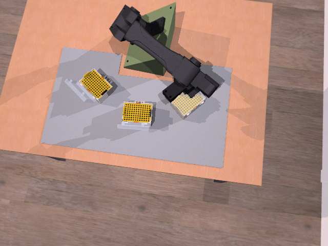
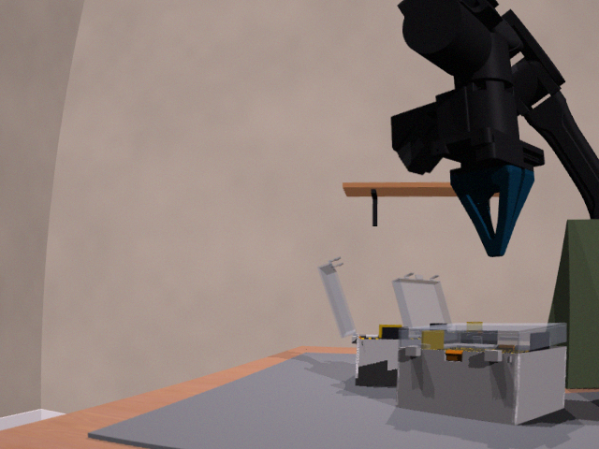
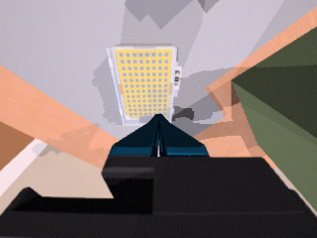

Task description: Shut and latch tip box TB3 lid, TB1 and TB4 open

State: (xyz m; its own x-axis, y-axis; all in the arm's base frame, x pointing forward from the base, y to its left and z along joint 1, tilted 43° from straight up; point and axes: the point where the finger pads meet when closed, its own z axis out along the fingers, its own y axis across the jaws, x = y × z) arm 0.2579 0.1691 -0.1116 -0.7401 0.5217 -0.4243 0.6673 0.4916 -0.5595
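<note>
My gripper is now 10 mm short of the box insert, 10 mm to the right of it and 90 mm above it. Also, from my hand: tip box 10 mm ahead, 10 mm to the left, 100 mm below.
</note>
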